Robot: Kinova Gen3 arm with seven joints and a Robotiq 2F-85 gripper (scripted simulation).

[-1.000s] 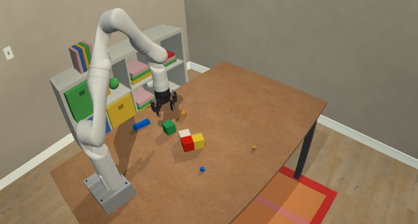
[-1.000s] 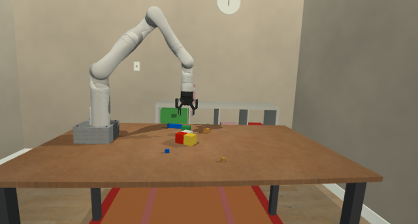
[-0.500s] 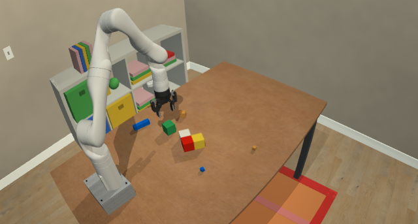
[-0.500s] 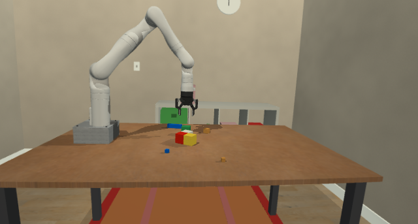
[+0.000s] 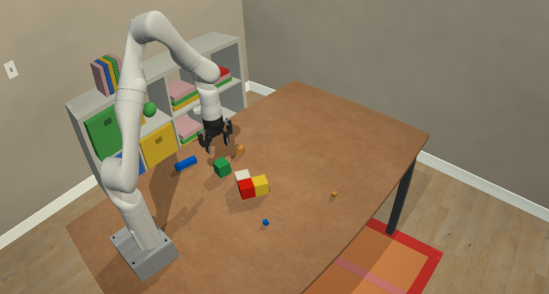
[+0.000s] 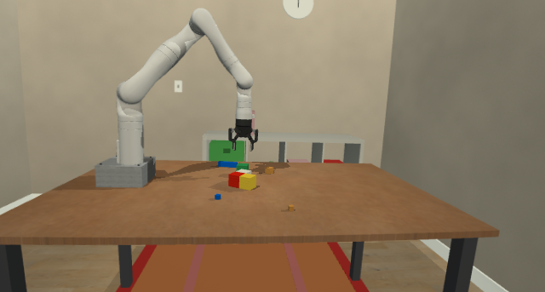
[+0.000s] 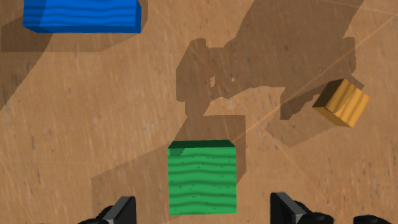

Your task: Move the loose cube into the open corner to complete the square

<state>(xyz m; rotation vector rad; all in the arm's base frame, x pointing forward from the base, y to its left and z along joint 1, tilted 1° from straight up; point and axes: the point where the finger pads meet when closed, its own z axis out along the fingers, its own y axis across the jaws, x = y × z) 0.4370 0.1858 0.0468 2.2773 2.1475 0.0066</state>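
My gripper is now 10 cm above the green cube. Round my hand: red cube: 16 cm to the right, 10 cm below; then white cube: 12 cm to the right, 10 cm below, 2 cm ahead; then small orange block: 13 cm ahead, 11 cm below, 5 cm to the left.
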